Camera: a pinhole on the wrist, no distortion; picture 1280 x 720 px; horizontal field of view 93.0 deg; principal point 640.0 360.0 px. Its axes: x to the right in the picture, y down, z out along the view. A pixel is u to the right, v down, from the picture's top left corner.
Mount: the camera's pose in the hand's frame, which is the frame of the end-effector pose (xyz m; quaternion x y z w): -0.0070 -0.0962 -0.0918 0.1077 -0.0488 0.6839 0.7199
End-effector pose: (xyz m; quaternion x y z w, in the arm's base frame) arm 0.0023 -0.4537 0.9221 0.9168 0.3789 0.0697 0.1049
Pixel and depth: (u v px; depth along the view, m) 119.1 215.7 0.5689
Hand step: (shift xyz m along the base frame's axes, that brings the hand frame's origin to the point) -0.3073 0.5389 -0.4978
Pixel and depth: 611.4 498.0 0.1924
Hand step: -0.1046 0.0615 -0.1315
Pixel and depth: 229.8 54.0 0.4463
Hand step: -0.1217 0.4738 -0.3593
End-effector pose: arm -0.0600 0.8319 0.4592 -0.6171 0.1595 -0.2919 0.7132
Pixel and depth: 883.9 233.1 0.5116
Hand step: 0.3736 0.2533 0.1163
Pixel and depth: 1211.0 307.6 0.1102
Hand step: 0.0307 0.0173 0.0288
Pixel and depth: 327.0 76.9 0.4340
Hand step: 0.2299 0.0474 0.4854
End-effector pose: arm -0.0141 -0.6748 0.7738 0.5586 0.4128 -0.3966 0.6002
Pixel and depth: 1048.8 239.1 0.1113
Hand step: -0.0345 -0.0341 -0.0421
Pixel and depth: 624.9 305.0 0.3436
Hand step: -0.1409 -0.2490 -0.1010
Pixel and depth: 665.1 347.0 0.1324
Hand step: -0.1086 -0.0452 -0.0459
